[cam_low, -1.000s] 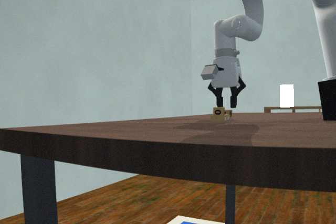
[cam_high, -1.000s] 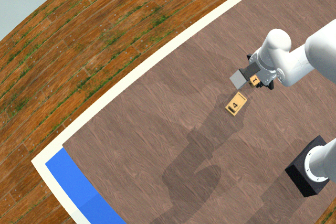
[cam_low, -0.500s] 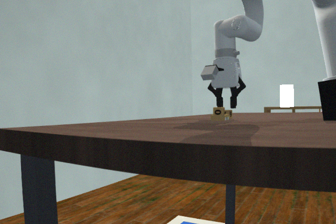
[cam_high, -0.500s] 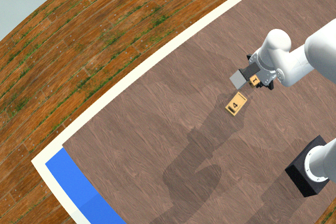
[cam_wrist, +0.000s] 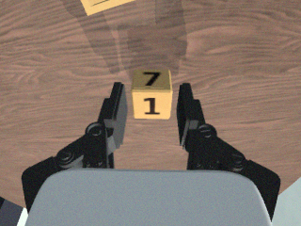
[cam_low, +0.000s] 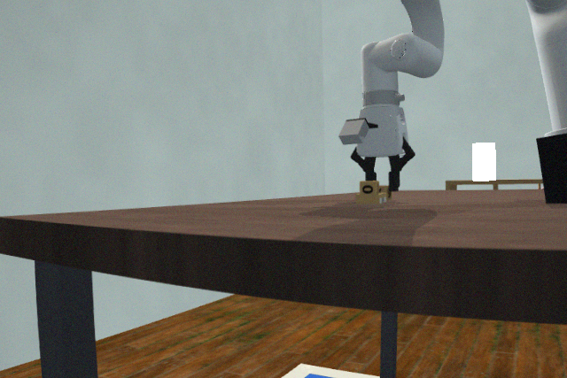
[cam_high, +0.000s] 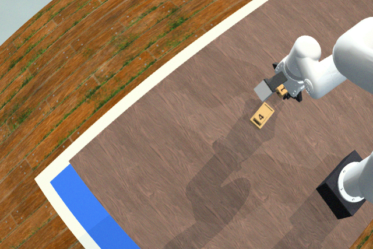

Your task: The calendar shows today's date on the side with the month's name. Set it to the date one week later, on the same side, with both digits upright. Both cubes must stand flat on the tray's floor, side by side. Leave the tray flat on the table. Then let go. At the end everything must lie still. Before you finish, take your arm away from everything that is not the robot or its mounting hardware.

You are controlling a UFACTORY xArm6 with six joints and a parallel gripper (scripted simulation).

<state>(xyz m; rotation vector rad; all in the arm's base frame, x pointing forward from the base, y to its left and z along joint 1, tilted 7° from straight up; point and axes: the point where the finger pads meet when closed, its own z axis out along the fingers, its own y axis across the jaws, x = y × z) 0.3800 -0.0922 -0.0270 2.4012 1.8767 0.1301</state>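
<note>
Right now the wooden cube is 2 cm below my hand. From my hand the other things lie so: tray: 11 cm to the left, 3 cm below.
</note>
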